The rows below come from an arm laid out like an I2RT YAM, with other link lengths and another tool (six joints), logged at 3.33 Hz.
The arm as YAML. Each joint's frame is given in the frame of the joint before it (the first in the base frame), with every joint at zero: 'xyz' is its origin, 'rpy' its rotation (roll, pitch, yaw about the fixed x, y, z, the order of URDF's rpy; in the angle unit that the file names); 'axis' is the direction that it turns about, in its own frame. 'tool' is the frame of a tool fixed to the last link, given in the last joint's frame.
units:
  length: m
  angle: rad
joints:
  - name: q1
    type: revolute
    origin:
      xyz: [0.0, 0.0, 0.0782]
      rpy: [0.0, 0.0, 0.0]
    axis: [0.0, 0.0, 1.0]
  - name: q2
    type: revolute
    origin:
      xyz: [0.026, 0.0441, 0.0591]
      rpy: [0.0, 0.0, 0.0]
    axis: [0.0, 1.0, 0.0]
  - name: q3
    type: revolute
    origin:
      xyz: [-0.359, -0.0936, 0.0]
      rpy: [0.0, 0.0, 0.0]
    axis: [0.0, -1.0, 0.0]
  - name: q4
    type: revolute
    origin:
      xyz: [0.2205, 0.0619, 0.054]
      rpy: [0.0, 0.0, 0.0]
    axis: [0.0, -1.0, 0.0]
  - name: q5
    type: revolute
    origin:
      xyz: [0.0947, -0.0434, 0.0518]
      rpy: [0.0, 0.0, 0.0]
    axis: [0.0, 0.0, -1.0]
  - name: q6
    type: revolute
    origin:
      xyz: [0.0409, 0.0, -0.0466]
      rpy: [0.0, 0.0, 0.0]
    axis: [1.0, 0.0, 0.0]
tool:
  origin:
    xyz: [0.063, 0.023, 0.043]
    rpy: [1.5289, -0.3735, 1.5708]
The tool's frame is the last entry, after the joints.
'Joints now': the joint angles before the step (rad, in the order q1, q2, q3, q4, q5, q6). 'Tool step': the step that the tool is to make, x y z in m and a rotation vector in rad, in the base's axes. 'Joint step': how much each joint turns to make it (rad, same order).
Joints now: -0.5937, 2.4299, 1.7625, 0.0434, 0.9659, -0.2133
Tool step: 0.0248, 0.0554, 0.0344, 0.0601, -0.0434, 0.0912
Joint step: 0.0873, -0.0871, 0.0154, -0.1739, -0.0484, 0.0952
